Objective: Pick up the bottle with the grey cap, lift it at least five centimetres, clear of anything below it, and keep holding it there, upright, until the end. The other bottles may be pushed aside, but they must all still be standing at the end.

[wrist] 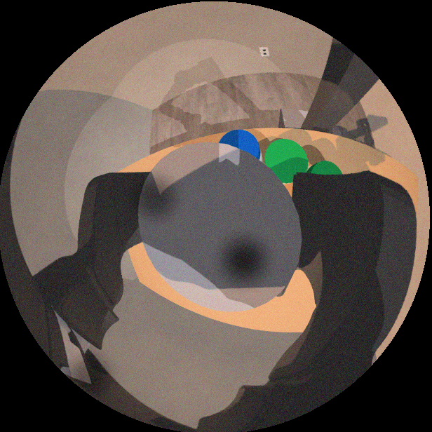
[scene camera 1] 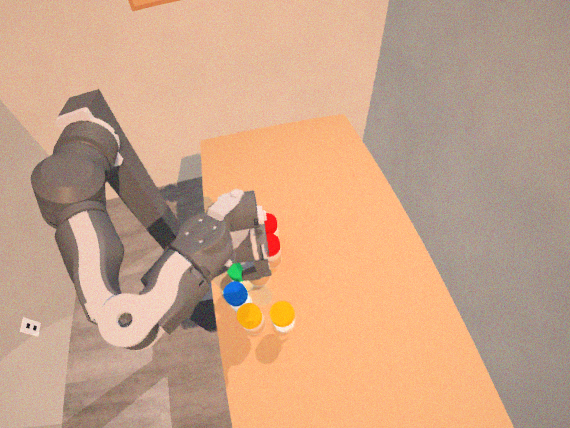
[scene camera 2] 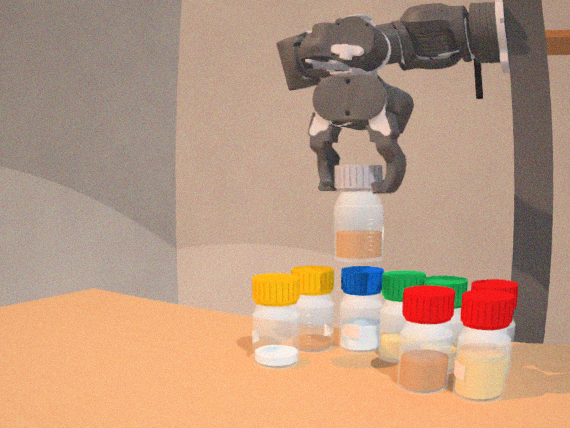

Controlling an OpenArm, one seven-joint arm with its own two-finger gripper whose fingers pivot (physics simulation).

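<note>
The bottle with the grey cap (scene camera 2: 358, 215) (wrist: 215, 220) hangs upright in the air, with orange-brown contents. In scene camera 2 a gap shows between its base and the blue cap behind and below. My gripper (scene camera 2: 357, 183) (wrist: 226, 227) (scene camera 1: 260, 243) is shut on its cap, one finger on each side. The other bottles stand upright on the table: two yellow-capped (scene camera 2: 276, 320) (scene camera 2: 313, 320), one blue-capped (scene camera 2: 362, 320) (scene camera 1: 235, 293), two green-capped (scene camera 2: 404, 285) (scene camera 2: 452, 286), and three red-capped (scene camera 2: 424, 340) (scene camera 2: 483, 345) (scene camera 2: 495, 287). Some partly hide one another.
The wooden table (scene camera 1: 350, 250) (scene camera 2: 150, 360) reaches well beyond the bottles. Its near-arm edge runs close beside the blue-capped bottle in scene camera 1. The dark post (scene camera 2: 531, 175) stands behind the bottles at the right in scene camera 2.
</note>
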